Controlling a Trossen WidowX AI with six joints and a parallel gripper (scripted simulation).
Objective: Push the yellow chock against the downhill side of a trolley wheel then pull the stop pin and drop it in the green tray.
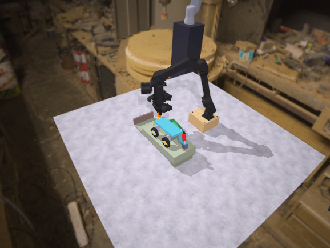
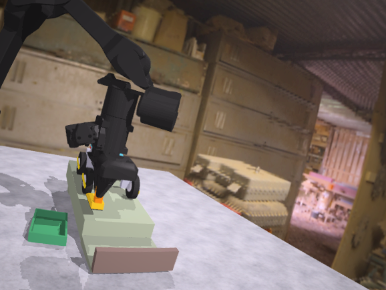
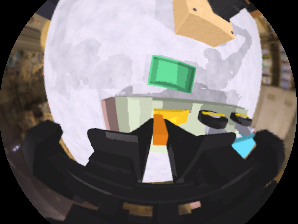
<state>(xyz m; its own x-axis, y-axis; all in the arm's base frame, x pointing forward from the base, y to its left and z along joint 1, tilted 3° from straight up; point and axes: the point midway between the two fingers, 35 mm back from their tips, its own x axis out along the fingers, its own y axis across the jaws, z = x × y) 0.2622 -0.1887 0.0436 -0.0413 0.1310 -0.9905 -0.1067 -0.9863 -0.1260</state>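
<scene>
Now: the red-headed stop pin 7 cm ahead of my gripper tip, 28 cm to the left of it and 3 cm above it. Also, from my gripper tip: yellow chock (2 cm to the left, 1 cm below); then green tray (7 cm behind, 6 cm to the left, 11 cm below); then brown block (4 cm ahead, 11 cm to the right, 8 cm below).
</scene>
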